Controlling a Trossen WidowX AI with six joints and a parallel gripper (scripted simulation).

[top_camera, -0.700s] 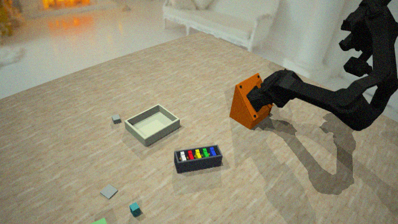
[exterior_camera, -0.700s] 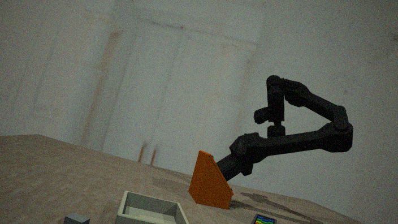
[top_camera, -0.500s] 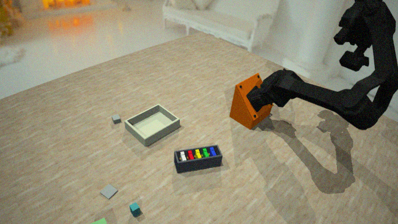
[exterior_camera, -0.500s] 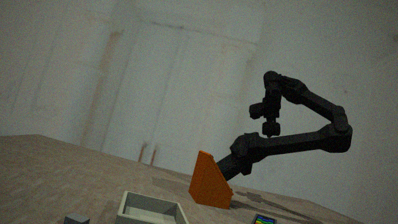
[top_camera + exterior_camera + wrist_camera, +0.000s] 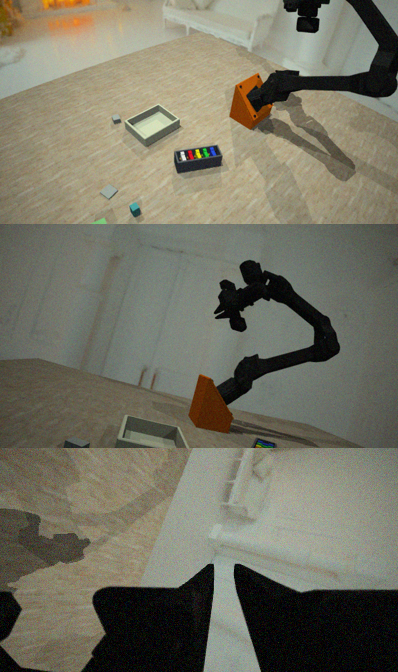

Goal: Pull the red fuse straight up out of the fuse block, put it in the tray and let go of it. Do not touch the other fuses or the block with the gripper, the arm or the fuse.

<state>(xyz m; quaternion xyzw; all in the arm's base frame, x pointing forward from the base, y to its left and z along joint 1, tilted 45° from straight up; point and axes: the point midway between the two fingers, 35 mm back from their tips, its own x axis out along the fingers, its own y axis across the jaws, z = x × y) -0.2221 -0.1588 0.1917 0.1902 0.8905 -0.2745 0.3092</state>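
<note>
My gripper tip is 51 cm short of the red fuse, 4 cm to the left of it and 31 cm above it. Also, from my gripper tip: small grey cube 52 cm ahead, 32 cm to the right, 33 cm below; teal cube 70 cm ahead, 5 cm to the right, 32 cm below; pale tray 47 cm ahead, 22 cm to the right, 33 cm below.
</note>
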